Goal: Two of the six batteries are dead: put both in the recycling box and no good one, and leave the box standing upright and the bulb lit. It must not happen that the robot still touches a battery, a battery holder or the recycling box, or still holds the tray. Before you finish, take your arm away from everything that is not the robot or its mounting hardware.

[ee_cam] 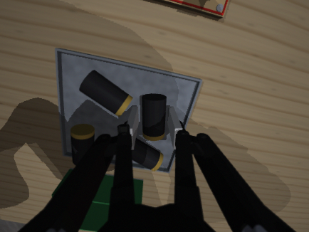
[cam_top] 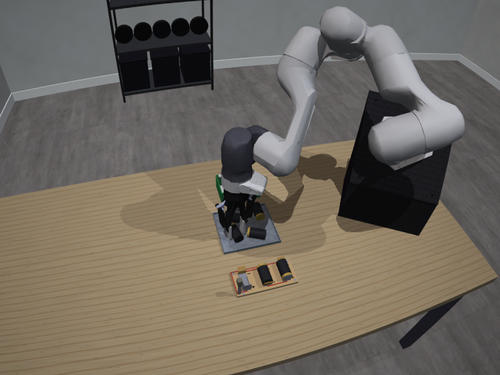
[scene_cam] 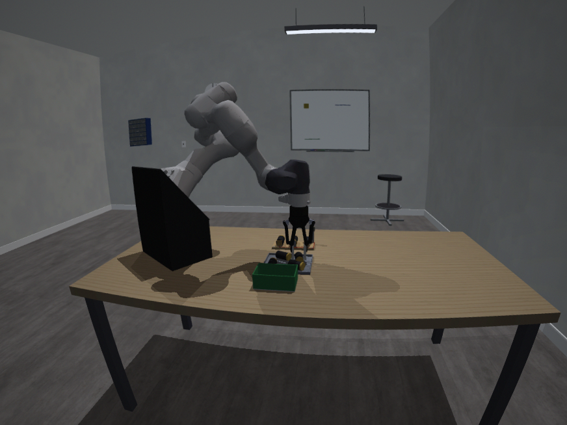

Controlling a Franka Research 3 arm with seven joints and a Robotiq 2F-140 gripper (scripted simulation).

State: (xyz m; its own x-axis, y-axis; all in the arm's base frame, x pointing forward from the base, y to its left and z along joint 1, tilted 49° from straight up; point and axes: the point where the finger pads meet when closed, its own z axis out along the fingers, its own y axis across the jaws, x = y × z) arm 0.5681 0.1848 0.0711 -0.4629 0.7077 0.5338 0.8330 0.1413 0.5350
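Now: hand 23 cm to the right of the bulb, 3 cm below it and 2 cm past it. Round my hand: grey tray (4 cm to the right, 4 cm below, 3 cm behind); wooden holder board (17 cm to the left, 9 cm behind, 4 cm below); green recycling box (21 cm to the right, 3 cm below).
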